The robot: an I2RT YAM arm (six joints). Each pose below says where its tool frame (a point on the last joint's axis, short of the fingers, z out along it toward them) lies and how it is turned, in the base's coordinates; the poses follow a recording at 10 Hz.
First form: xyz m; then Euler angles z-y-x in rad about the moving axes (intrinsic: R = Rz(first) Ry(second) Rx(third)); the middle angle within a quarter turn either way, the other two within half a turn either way.
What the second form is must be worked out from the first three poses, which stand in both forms.
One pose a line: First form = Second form
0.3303 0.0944 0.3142 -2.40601 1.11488 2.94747 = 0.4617 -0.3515 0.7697 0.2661 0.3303 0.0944 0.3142
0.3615 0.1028 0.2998 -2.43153 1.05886 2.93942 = 0.4409 -0.3463 0.7874 0.2563 0.3615 0.1028 0.2998
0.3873 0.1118 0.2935 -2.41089 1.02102 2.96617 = 0.4273 -0.3505 0.7965 0.2453 0.3873 0.1118 0.2935
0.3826 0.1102 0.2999 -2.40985 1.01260 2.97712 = 0.4256 -0.3490 0.7996 0.2400 0.3826 0.1102 0.2999
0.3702 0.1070 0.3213 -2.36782 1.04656 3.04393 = 0.4463 -0.3490 0.7920 0.2275 0.3702 0.1070 0.3213
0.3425 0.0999 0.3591 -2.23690 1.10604 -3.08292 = 0.4831 -0.3579 0.7718 0.2070 0.3425 0.0999 0.3591
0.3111 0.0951 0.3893 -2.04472 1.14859 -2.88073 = 0.5166 -0.3737 0.7472 0.1876 0.3111 0.0951 0.3893
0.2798 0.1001 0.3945 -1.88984 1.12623 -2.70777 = 0.5291 -0.3906 0.7366 0.1579 0.2798 0.1001 0.3945
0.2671 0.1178 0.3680 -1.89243 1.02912 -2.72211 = 0.4965 -0.4148 0.7506 0.1345 0.2671 0.1178 0.3680
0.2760 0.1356 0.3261 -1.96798 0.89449 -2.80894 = 0.4378 -0.4327 0.7801 0.1119 0.2760 0.1356 0.3261
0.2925 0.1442 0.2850 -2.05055 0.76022 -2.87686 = 0.3780 -0.4358 0.8123 0.0861 0.2925 0.1442 0.2850
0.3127 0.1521 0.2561 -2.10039 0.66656 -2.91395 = 0.3354 -0.4348 0.8330 0.0686 0.3127 0.1521 0.2561
